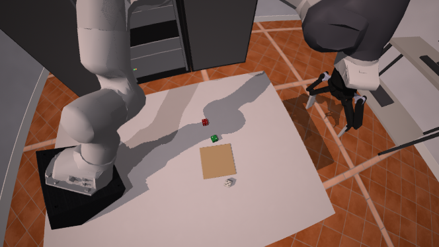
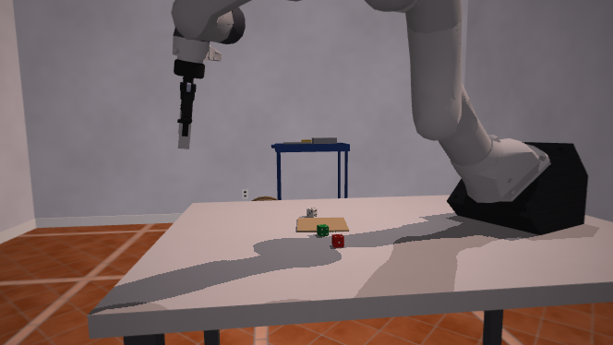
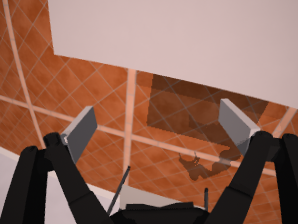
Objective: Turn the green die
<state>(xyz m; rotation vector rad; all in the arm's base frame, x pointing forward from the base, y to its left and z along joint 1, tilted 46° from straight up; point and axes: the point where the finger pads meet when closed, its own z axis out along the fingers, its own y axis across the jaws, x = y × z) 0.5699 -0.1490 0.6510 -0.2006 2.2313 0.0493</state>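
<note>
The green die lies 38 cm behind my hand, 24 cm below it and 3 cm to the left of it. Round my hand: white die: 33 cm behind, 24 cm below, 17 cm to the right; then tan mat: 37 cm behind, 25 cm below, 6 cm to the right; then red die: 42 cm behind, 24 cm below, 12 cm to the left.
</note>
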